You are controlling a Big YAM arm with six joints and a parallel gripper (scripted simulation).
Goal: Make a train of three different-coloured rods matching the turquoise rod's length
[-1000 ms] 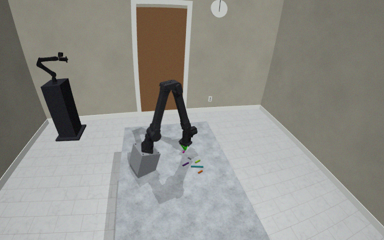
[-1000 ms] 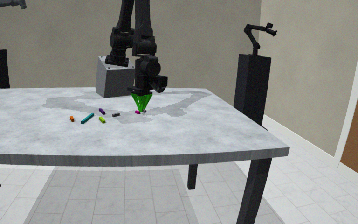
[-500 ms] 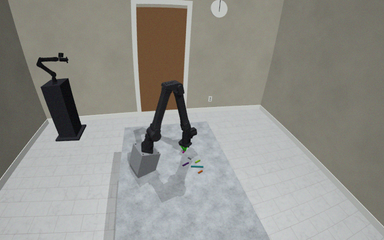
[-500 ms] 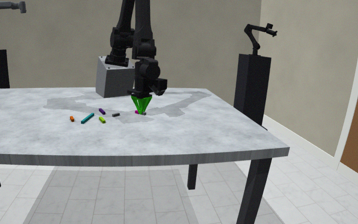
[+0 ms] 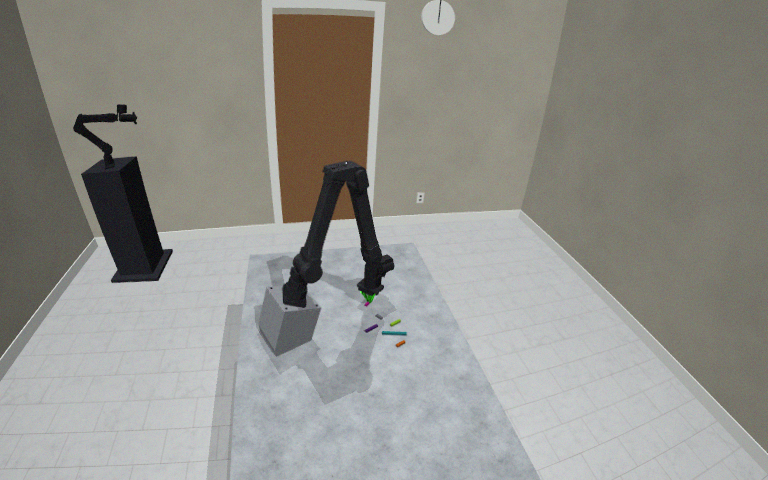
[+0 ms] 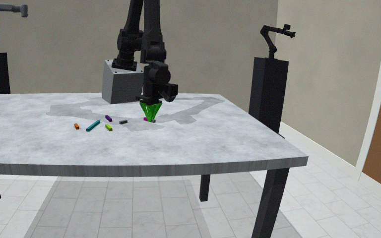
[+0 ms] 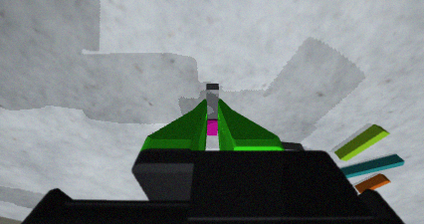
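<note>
The magenta rod lies 1 cm behind my hand and 2 cm to the right of it. The rest, counted from my hand: purple rod (2 cm behind, 16 cm to the right); then turquoise rod (7 cm ahead, 20 cm to the right); then lime rod (9 cm ahead, 14 cm to the right).
</note>
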